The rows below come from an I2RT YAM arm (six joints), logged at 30 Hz.
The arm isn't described. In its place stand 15 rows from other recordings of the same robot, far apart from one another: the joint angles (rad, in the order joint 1, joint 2, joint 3, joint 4, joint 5, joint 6), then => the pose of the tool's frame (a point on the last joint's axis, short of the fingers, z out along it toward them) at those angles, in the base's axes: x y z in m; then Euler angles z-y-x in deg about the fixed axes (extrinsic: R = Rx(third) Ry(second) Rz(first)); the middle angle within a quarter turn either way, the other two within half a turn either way.
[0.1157 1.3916 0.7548 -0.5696 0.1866 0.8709] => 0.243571 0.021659 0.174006 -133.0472 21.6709 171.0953
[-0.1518 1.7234 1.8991 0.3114 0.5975 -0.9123] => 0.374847 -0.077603 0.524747 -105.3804 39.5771 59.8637
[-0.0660 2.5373 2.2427 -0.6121 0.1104 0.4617] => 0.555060 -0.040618 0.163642 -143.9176 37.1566 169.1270
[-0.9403 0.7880 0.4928 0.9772 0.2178 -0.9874] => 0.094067 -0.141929 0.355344 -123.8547 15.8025 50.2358
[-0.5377 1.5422 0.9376 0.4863 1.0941 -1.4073] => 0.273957 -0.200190 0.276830 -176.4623 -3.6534 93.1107
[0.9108 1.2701 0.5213 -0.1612 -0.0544 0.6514] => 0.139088 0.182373 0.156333 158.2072 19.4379 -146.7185
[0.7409 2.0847 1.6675 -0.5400 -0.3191 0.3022] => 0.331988 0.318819 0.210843 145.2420 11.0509 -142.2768
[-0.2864 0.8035 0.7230 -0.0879 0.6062 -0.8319] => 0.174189 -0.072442 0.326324 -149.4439 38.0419 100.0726
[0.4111 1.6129 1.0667 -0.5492 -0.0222 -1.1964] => 0.294664 0.129318 0.203836 84.8123 24.2414 -167.1232
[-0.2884 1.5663 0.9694 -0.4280 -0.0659 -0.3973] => 0.299815 -0.086501 0.195810 174.2696 31.0236 174.3605
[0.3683 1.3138 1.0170 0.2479 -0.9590 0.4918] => 0.268517 0.134861 0.349938 120.8709 13.9135 -91.6574
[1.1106 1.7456 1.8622 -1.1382 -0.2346 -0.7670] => 0.152013 0.325301 0.368922 68.3178 0.9862 -146.0682
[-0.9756 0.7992 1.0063 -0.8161 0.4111 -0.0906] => 0.072773 -0.132850 0.350832 -113.9784 5.2015 121.7729
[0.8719 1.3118 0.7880 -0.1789 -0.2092 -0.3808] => 0.172935 0.217268 0.227779 94.2267 18.7395 -131.8805
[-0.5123 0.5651 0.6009 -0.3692 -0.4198 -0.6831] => 0.129471 -0.056165 0.288749 162.2863 72.1564 167.2320
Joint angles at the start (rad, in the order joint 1, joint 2, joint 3, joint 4, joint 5, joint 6): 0.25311 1.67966 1.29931 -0.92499 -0.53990 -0.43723
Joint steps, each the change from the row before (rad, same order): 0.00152 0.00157 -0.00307 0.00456 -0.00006 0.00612; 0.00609 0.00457 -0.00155 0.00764 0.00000 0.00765; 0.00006 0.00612 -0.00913 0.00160 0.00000 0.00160; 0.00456 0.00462 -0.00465 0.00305 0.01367 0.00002; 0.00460 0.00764 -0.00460 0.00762 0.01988 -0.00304; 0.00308 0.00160 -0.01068 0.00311 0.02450 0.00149; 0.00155 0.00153 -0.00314 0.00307 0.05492 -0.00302; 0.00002 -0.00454 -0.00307 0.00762 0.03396 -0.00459; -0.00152 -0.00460 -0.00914 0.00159 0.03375 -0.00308; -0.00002 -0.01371 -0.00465 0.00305 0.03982 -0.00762; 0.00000 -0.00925 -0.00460 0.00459 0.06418 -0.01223; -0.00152 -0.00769 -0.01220 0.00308 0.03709 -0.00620; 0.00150 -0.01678 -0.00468 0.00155 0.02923 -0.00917; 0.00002 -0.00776 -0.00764 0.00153 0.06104 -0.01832
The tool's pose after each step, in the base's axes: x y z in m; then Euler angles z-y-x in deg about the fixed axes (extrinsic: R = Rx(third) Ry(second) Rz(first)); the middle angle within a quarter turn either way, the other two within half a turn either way. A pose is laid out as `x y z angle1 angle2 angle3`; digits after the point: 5 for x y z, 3 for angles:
0.31099 0.09986 0.23862 134.941 5.061 -146.196
0.31146 0.10204 0.23700 135.041 4.936 -146.144
0.31108 0.10196 0.23264 135.551 4.306 -146.379
0.31096 0.10303 0.22978 135.576 4.146 -147.207
0.31167 0.10415 0.22603 135.393 4.184 -148.342
0.31057 0.10410 0.22231 135.683 4.143 -149.812
0.31107 0.10294 0.22022 135.713 5.097 -152.801
0.31132 0.10186 0.22050 135.407 6.208 -154.476
0.31019 0.09987 0.21904 135.585 6.748 -156.371
0.30887 0.09811 0.22157 135.170 8.128 -158.319
0.30843 0.09571 0.22261 134.841 9.826 -161.661
0.30669 0.09338 0.22136 134.954 10.465 -163.745
0.30457 0.09223 0.22493 134.449 11.704 -165.095
0.30344 0.08969 0.22483 134.101 12.892 -168.463

